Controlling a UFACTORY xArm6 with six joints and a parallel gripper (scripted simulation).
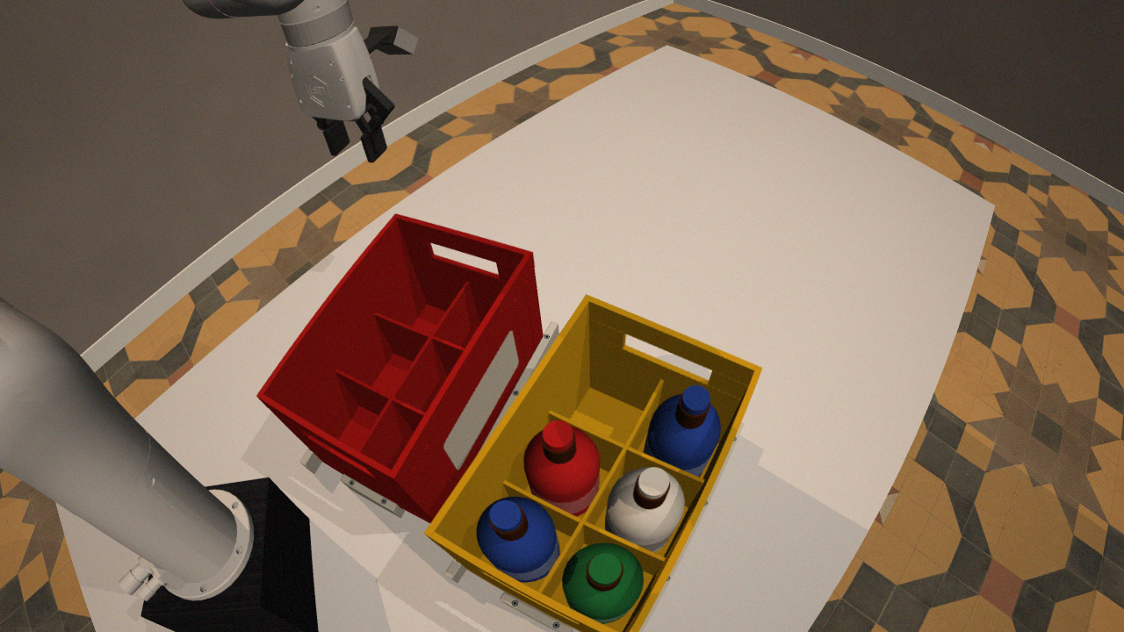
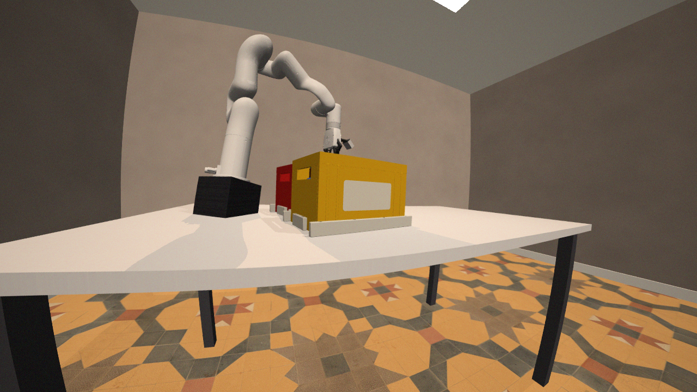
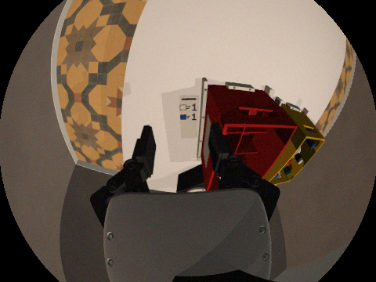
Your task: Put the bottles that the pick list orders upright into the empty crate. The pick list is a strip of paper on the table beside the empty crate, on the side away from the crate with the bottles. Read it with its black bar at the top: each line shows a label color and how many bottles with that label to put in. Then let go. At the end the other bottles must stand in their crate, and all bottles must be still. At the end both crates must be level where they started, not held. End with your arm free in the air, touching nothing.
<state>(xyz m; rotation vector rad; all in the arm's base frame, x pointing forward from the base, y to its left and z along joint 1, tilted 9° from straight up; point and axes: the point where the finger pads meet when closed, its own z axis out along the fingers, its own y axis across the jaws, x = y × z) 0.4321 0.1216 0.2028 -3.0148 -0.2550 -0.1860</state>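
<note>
Right now my hand is 480 mm to the left of the white bottle, 160 mm above it and 140 mm past it. Round my hand: pick list (250 mm below, 140 mm behind, 50 mm to the right); red crate (190 mm to the right, 170 mm below, 140 mm behind); red bottle (390 mm to the right, 160 mm below, 140 mm behind).
</note>
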